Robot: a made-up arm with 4 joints.
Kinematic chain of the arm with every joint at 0, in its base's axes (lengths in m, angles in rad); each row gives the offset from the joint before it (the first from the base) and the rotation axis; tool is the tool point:
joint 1: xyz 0 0 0.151 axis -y
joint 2: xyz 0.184 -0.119 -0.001 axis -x
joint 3: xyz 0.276 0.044 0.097 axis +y
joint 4: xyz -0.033 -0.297 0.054 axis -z
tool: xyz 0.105 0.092 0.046
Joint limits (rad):
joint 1: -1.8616..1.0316
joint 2: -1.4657..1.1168
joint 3: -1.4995..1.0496
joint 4: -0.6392..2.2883
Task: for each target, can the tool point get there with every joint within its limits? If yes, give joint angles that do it. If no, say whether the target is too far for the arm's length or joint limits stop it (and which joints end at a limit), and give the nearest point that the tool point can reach.
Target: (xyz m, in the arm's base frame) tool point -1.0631 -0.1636 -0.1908
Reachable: no: too far | nearest point -0.5123 -0.2917 -0.2745 | short by 0.572 m
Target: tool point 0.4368 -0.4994 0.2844
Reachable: yes | joints 0.5805 -0.9162 -0.8541 1.3241
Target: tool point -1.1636 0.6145 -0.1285
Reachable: no: too far | nearest point -0.4704 -0.2313 -0.0818 | short by 1.095 m
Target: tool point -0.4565 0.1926 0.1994
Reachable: no: joint limits stop it (at a limit: joint 1, joint 2, joint 3, joint 4) | nearest point -0.4704 -0.2313 -0.0818 | short by 0.509 m
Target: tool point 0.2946 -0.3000 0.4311
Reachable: yes | joints 0.4143 -0.2447 -1.2367 -0.2003
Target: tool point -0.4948 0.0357 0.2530
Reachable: no: joint limits stop it (at a limit: joint 1, joint 2, joint 3, joint 4) | nearest point -0.4704 -0.2313 -0.0818 | short by 0.429 m
